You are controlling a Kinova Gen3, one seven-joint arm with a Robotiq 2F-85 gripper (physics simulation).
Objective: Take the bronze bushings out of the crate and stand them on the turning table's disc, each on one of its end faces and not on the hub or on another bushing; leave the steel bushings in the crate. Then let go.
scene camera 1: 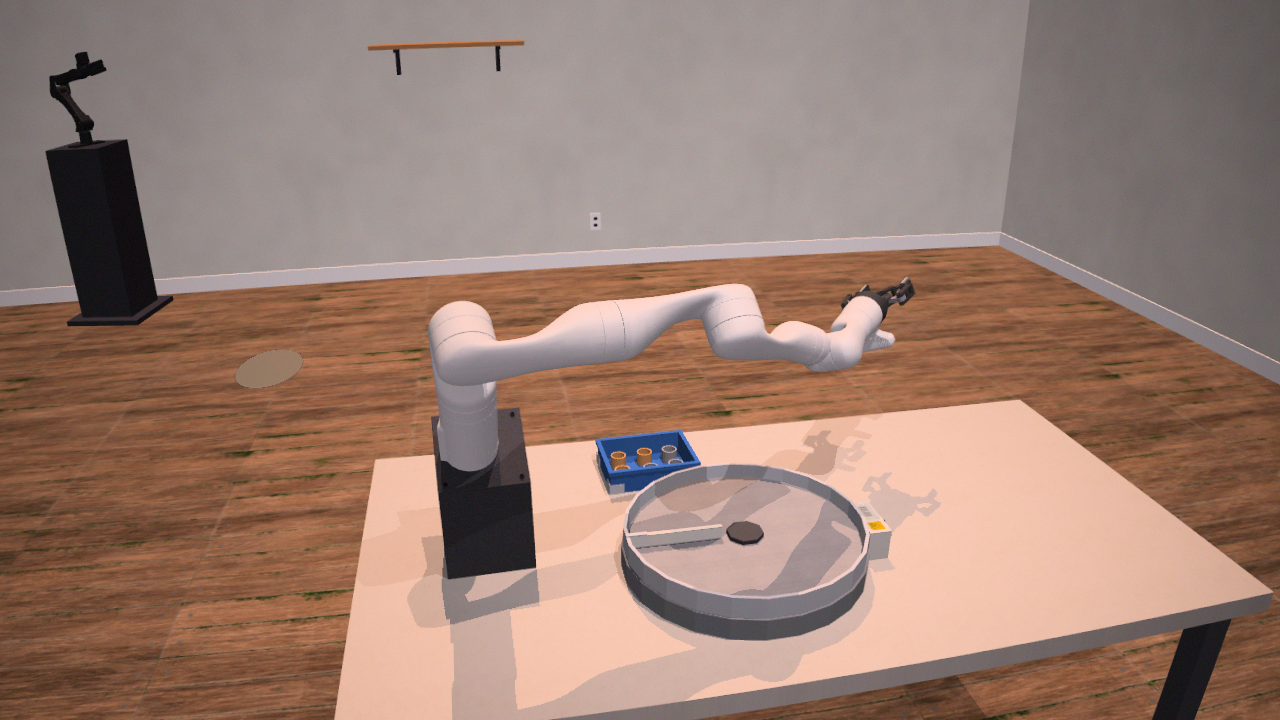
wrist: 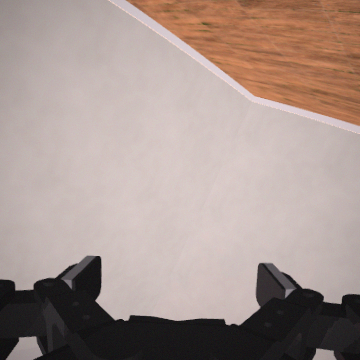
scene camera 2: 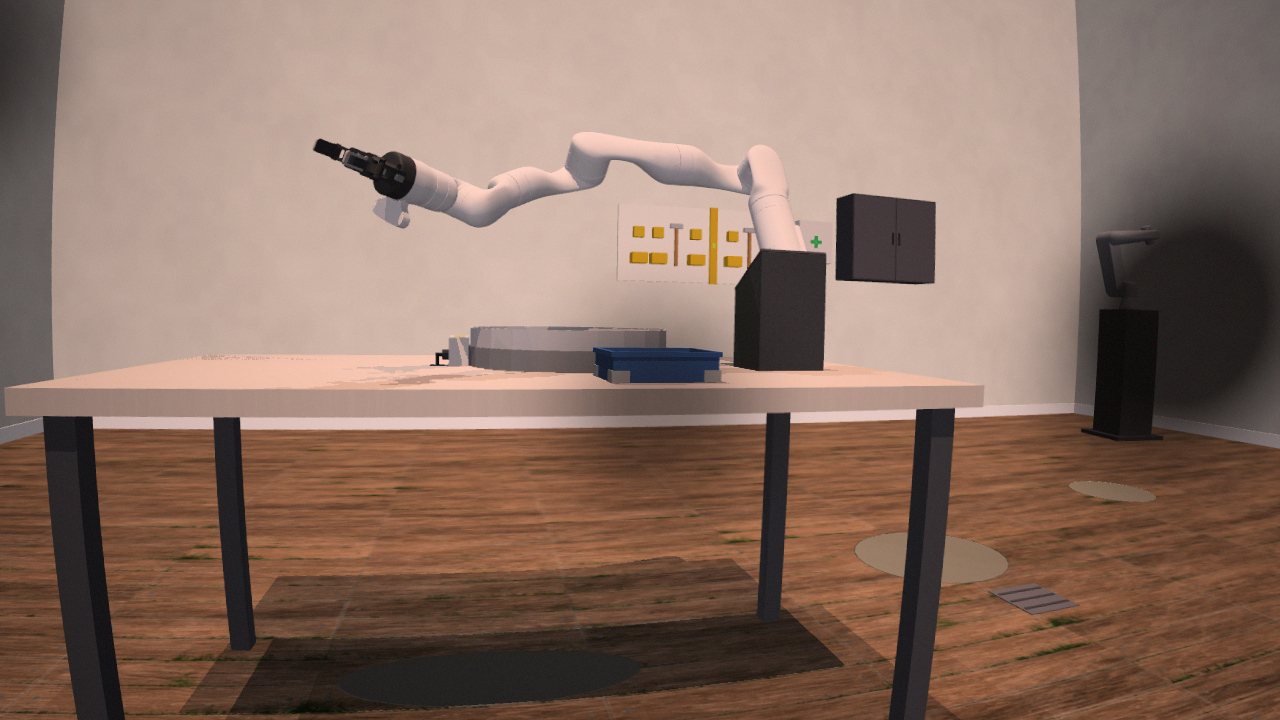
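Where they show: gripper, fingertip midpoint: (scene camera 1: 888,285) (wrist: 178,276) (scene camera 2: 329,150); arm's base at its link origin: (scene camera 1: 470,447) (scene camera 2: 786,269).
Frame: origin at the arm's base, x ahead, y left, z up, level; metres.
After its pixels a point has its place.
The blue crate (scene camera 1: 626,480) @[y 0.209, x 0.262, z -0.187 m] (scene camera 2: 662,368) @[y 0.360, x 0.297, z -0.191 m] stands on the table beside the turning table. In scene view 1, bronze bushings (scene camera 1: 618,459) @[y 0.291, x 0.245, z -0.185 m] (scene camera 1: 644,455) @[y 0.306, x 0.299, z -0.185 m] and a steel bushing (scene camera 1: 669,454) @[y 0.316, x 0.352, z -0.188 m] stand in its back row. The crate's front wall partly hides a front row, with a bronze rim (scene camera 1: 622,468) @[y 0.261, x 0.253, z -0.189 m] at the left and greyish rims (scene camera 1: 649,465) @[y 0.269, x 0.309, z -0.188 m] (scene camera 1: 675,462) @[y 0.285, x 0.363, z -0.190 m] beside it. The turning table's disc (scene camera 1: 698,568) @[y -0.123, x 0.379, z -0.161 m] lies inside a grey raised rim, with a dark hub (scene camera 1: 744,532) @[y -0.032, x 0.465, z -0.153 m] at its centre and no bushing visible on it. My gripper (scene camera 1: 882,291) @[y 0.443, x 0.818, z 0.141 m] (scene camera 2: 325,149) @[y 0.443, x 0.818, z 0.141 m] (wrist: 178,276) @[y 0.443, x 0.818, z 0.141 m] is open and empty, high above the table's far side, pointing outward.
A light bar (scene camera 1: 677,536) @[y -0.052, x 0.348, z -0.146 m] runs from the turning table's rim (scene camera 1: 747,606) @[y -0.236, x 0.445, z -0.151 m] (scene camera 2: 568,351) @[y 0.187, x 0.457, z -0.175 m] toward the hub. A small white box (scene camera 1: 878,542) @[y -0.037, x 0.703, z -0.177 m] (scene camera 2: 458,350) @[y 0.063, x 0.688, z -0.182 m] with a yellow patch adjoins the rim. The arm's black pedestal (scene camera 1: 488,528) @[y -0.061, x 0.030, z -0.121 m] (scene camera 2: 780,313) @[y 0.075, x 0.030, z -0.096 m] stands near the crate.
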